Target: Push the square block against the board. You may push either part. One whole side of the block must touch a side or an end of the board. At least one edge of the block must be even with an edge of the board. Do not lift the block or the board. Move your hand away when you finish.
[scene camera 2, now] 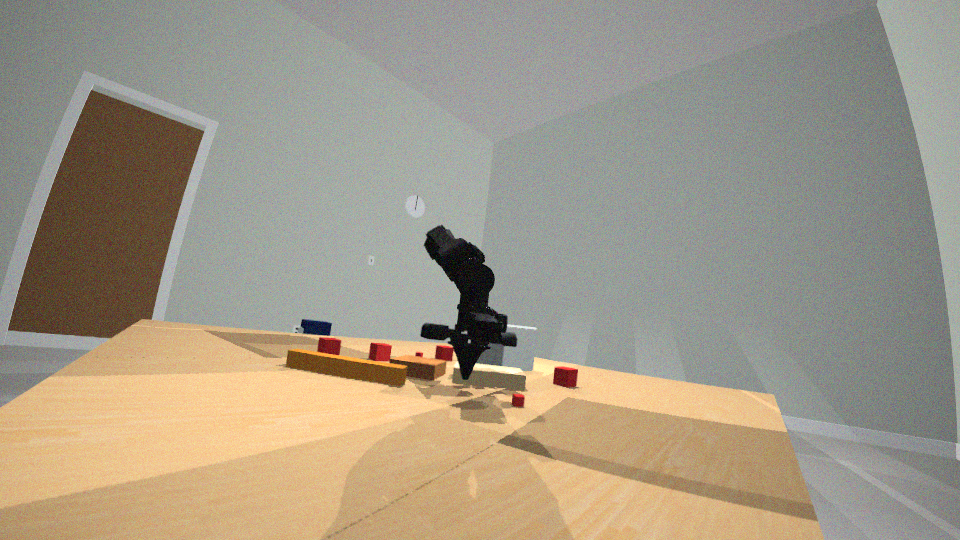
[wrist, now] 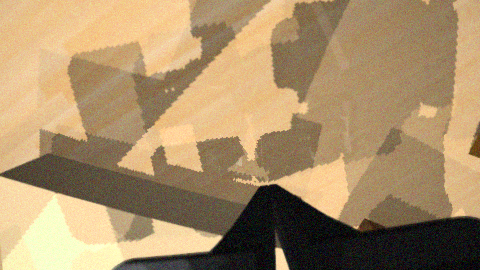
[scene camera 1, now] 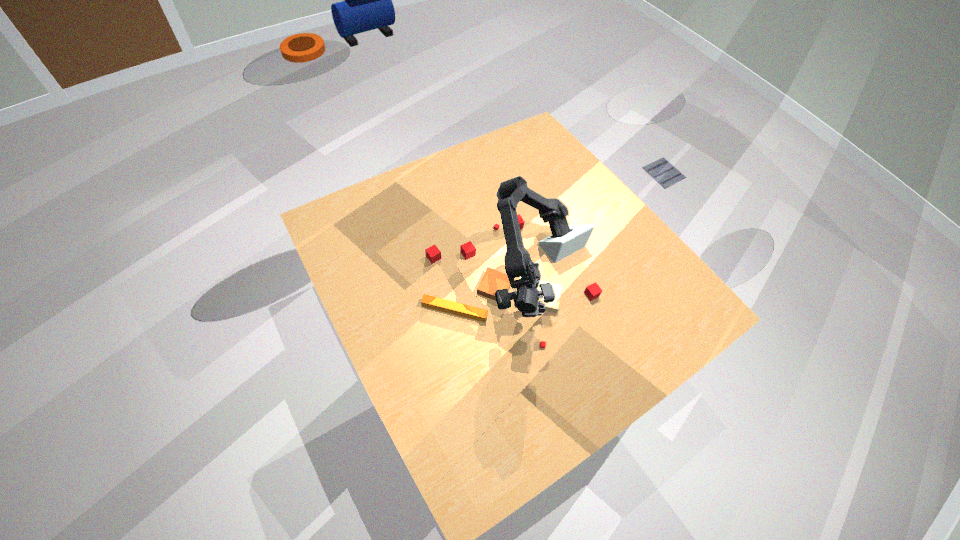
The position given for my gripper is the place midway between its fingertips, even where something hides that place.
My gripper (scene camera 2: 465, 379) is shut, with nothing in its grasp. Further things: a pale flat slab (wrist: 62, 207), an orange-brown square block (scene camera 2: 419, 367) and a long yellow-orange board (scene camera 2: 372, 371).
The long yellow-orange board also shows in scene camera 1 (scene camera 1: 427, 301). My gripper shows as well in the wrist view (wrist: 268, 193) and in scene camera 1 (scene camera 1: 521, 308).
